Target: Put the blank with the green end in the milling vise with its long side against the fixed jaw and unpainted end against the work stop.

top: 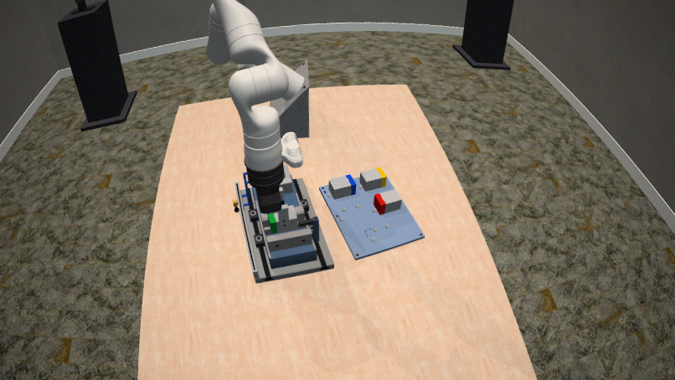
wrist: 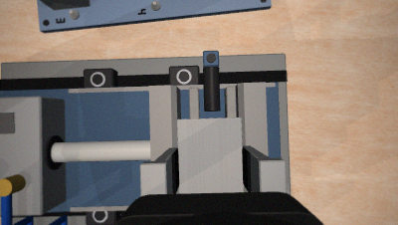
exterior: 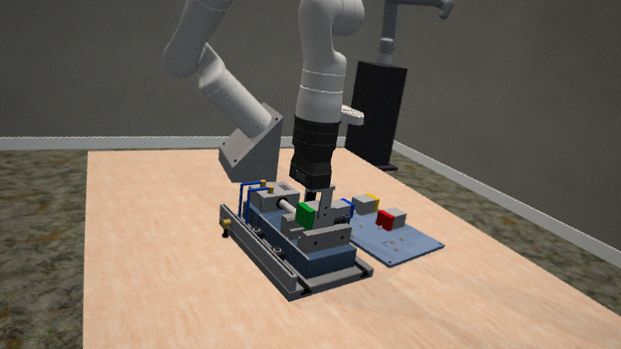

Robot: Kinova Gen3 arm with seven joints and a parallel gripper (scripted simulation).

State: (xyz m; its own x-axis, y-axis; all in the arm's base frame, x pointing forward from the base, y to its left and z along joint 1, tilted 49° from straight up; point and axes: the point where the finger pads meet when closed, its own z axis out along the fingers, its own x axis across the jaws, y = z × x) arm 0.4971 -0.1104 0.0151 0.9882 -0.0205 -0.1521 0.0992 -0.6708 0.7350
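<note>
The green-ended blank lies 20 mm below my hand. Round my hand: vise ram (90 mm behind, 50 mm below); fixed jaw (50 mm below, 30 mm ahead, 10 mm to the left); black work stop rod (50 mm to the left, 40 mm below).
</note>
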